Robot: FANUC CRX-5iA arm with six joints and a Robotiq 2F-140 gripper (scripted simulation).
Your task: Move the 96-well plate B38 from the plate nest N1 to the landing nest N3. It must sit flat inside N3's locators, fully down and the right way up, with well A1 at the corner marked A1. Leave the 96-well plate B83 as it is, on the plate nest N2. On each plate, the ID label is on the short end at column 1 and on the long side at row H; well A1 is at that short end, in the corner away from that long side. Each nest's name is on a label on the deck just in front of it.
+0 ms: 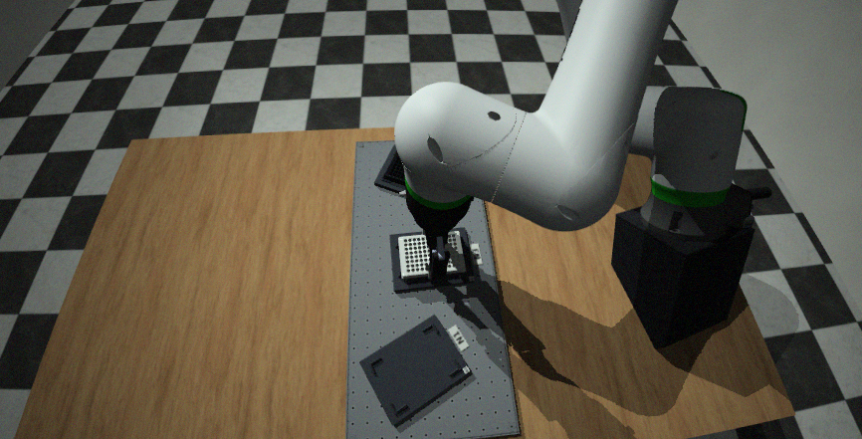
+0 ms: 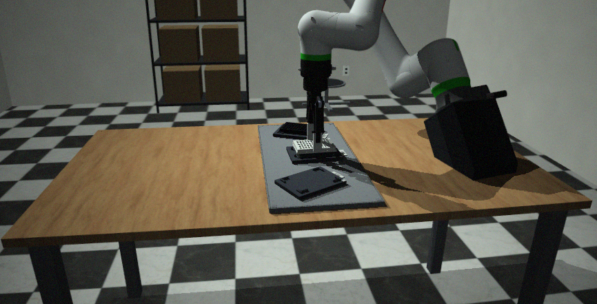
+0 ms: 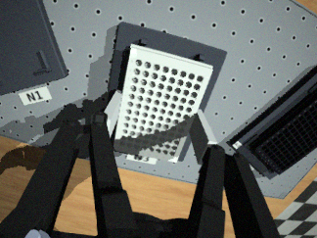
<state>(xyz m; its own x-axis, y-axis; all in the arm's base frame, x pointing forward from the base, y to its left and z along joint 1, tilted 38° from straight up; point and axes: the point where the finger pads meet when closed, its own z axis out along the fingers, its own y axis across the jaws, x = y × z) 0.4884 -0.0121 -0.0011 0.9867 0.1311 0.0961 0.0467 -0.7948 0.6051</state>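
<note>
Now: hand 20 mm above the white 96-well plate B38. From my hand the other things lie so: landing nest N3 (50 mm below); black plate B83 (210 mm to the right, 40 mm below, 20 mm ahead); N1 label (160 mm to the left, 50 mm below, 40 mm behind).
</note>
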